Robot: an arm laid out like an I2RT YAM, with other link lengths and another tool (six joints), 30 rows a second.
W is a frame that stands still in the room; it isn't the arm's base.
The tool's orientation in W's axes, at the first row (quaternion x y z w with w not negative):
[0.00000, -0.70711, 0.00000, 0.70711]
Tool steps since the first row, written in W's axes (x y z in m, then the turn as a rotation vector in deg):
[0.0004, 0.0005, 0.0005, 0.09, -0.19, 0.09]
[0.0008, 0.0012, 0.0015, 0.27, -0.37, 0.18]
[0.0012, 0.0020, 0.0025, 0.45, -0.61, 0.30]
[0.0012, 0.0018, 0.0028, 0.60, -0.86, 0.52]
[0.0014, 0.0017, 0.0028, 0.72, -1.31, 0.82]
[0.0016, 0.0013, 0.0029, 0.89, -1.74, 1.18]
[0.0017, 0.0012, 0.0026, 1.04, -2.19, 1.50]
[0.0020, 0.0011, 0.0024, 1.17, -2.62, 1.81]
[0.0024, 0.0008, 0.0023, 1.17, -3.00, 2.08]
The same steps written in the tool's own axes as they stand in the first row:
[0.0005, 0.0005, -0.0004, 0.09, -0.19, -0.09]
[0.0015, 0.0012, -0.0008, 0.18, -0.37, -0.27]
[0.0025, 0.0020, -0.0012, 0.30, -0.61, -0.45]
[0.0028, 0.0018, -0.0012, 0.52, -0.86, -0.60]
[0.0028, 0.0017, -0.0014, 0.82, -1.31, -0.72]
[0.0029, 0.0013, -0.0016, 1.18, -1.74, -0.89]
[0.0026, 0.0012, -0.0017, 1.50, -2.19, -1.04]
[0.0024, 0.0011, -0.0020, 1.81, -2.62, -1.17]
[0.0023, 0.0008, -0.0024, 2.08, -3.00, -1.17]

